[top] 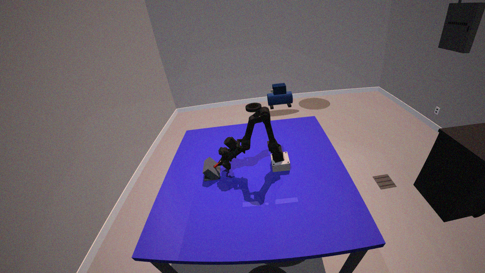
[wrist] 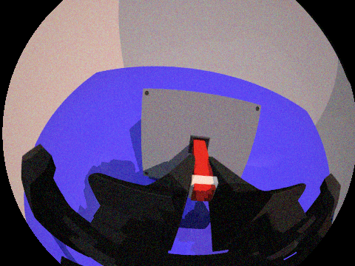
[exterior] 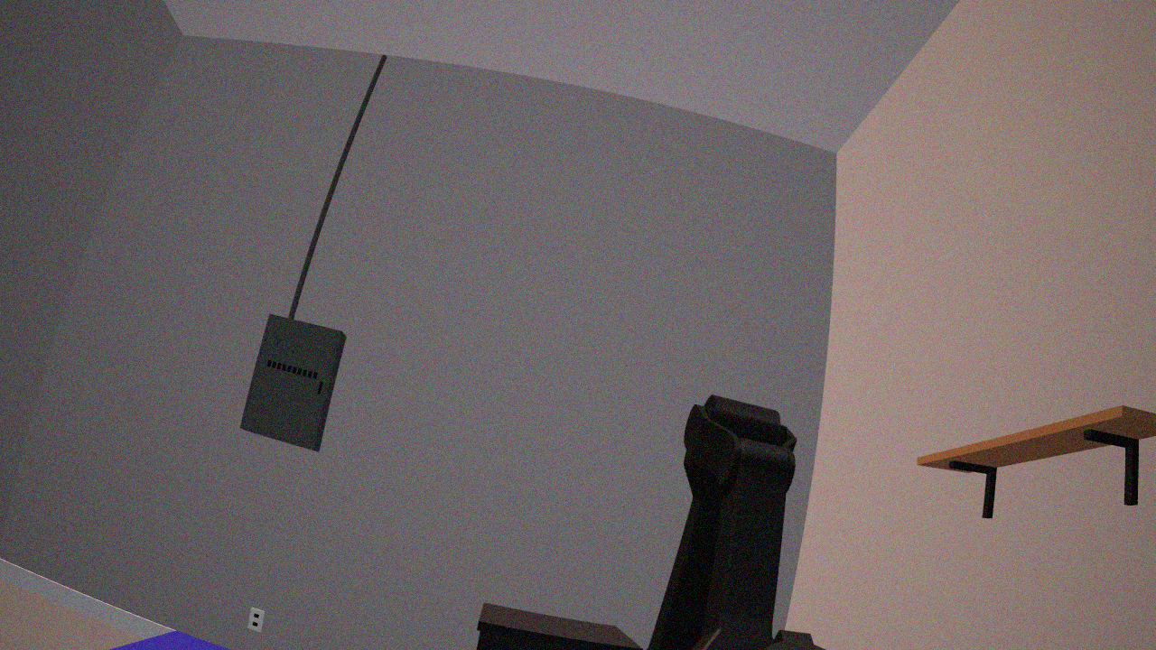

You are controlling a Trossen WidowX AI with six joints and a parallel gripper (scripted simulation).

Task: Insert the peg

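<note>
Right now the grey sloped panel is 50 mm ahead of my gripper tip and 30 mm below it. Round my gripper tip: red peg 10 mm behind, 10 mm above.
</note>
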